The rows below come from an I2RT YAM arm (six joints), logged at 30 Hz.
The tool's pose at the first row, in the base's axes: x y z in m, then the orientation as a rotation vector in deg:
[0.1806 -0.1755 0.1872 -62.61 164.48 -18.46]
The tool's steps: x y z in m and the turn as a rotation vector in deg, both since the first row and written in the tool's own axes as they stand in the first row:
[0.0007 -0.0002 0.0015 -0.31 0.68 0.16]
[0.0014 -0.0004 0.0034 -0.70 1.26 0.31]
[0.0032 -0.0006 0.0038 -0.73 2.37 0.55]
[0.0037 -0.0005 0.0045 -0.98 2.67 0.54]
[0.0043 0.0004 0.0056 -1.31 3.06 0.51]
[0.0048 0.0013 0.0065 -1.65 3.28 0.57]
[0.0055 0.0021 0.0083 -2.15 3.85 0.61]
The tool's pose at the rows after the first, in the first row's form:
[0.1804 -0.1764 0.1858 -62.53 165.29 -18.45]
[0.1802 -0.1773 0.1840 -62.46 166.05 -18.27]
[0.1791 -0.1787 0.1837 -62.27 167.14 -18.93]
[0.1787 -0.1791 0.1830 -62.37 167.52 -18.77]
[0.1778 -0.1790 0.1817 62.37 -167.60 18.51]
[0.1770 -0.1789 0.1807 62.15 -167.39 18.10]
[0.1761 -0.1791 0.1788 61.76 -166.83 17.61]

